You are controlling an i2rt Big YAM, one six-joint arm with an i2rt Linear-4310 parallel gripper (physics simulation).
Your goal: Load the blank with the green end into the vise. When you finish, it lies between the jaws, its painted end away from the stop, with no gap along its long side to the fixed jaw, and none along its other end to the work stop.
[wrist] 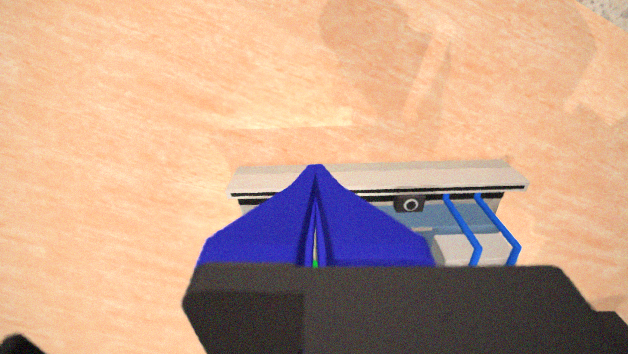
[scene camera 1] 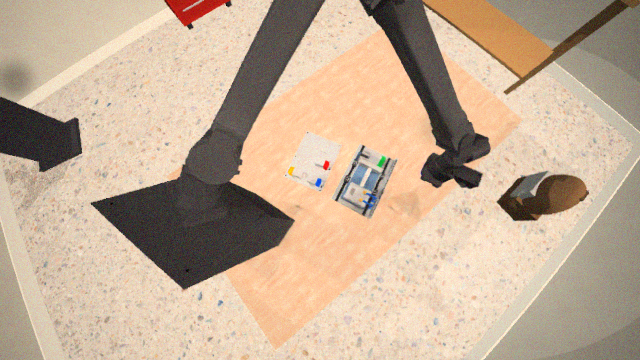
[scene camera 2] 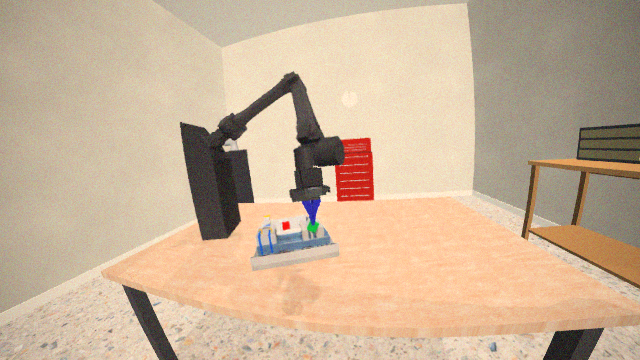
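The vise lies on the table, with a pale rail, a blue bed and grey jaws. The blank's green end shows at the vise's jaw end; in the wrist view it is a sliver through the slit between the fingers. The rest of the blank is mostly hidden, so its gaps to the fixed jaw and stop cannot be judged. My gripper is shut and empty, blue fingers pointing down, its tips at or just above the green end; I cannot tell whether they touch it.
A white board with red, blue and yellow ended pieces lies beside the vise, on the side toward the arm's base. Bent blue tubes rise at the vise's grey end block. A dark clamp sits by the rail.
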